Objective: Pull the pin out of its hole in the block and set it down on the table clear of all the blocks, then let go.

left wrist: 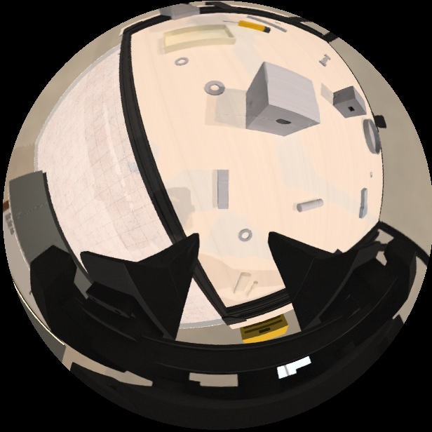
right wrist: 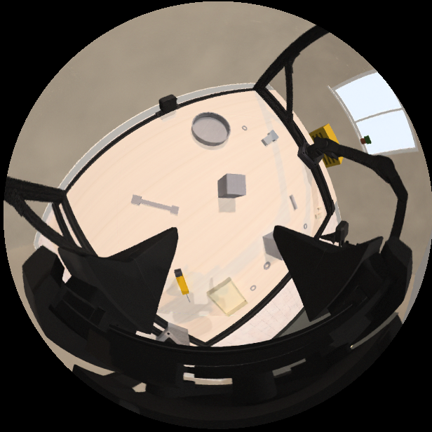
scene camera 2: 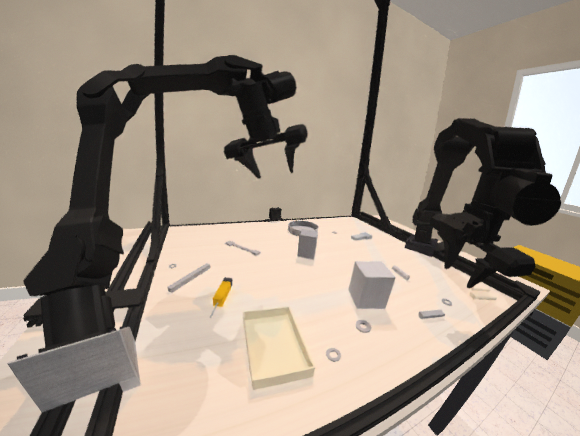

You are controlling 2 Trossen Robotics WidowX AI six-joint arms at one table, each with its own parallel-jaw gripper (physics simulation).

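Where they show: left gripper, fingertip midpoint: (scene camera 2: 457, 277); right gripper, fingertip midpoint: (scene camera 2: 275, 175); left arm's base, link origin: (scene camera 2: 422, 240); right arm's base, link origin: (scene camera 2: 81, 340).
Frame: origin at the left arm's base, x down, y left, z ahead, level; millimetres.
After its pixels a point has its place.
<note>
A short grey flat-sided pin (scene camera 2: 431, 314) @[x 22, y 95, z 402 mm] (left wrist: 223, 189) lies on the table, apart from the blocks. The large grey block (scene camera 2: 371, 287) @[x -23, y -24, z 472 mm] (left wrist: 287, 97) stands to its left in scene camera 2; a dark, empty-looking hole shows in its face in the left wrist view. A smaller grey block (scene camera 2: 307, 245) @[x -8, y -247, z 390 mm] (left wrist: 349, 102) (right wrist: 232, 185) with a square hole stands farther back. A grey round rod (scene camera 2: 400, 272) @[x 21, y -7, z 274 mm] (left wrist: 310, 205) lies behind the pin. My left gripper (scene camera 2: 459, 275) @[x -64, y 114, z 375 mm] (left wrist: 234, 237) is open and empty, raised above the table. My right gripper (scene camera 2: 275, 174) @[x -201, y -300, z 482 mm] (right wrist: 226, 231) is open and empty, high up.
A pale yellow tray (scene camera 2: 282, 379) @[x 22, y -41, z 704 mm], a yellow screwdriver (scene camera 2: 222, 292) @[x 15, y -246, z 666 mm] and a long grey bar (scene camera 2: 189, 278) @[x 25, y -345, z 692 mm] lie left of the large block. Rings (scene camera 2: 363, 326) @[x 29, y -3, z 529 mm] (scene camera 2: 333, 354) @[x 30, y -12, z 619 mm] lie in front. A round dish (right wrist: 211, 130) is at the back. Another grey block (scene camera 2: 75, 370) @[x -31, y -172, z 900 mm] is at lower left.
</note>
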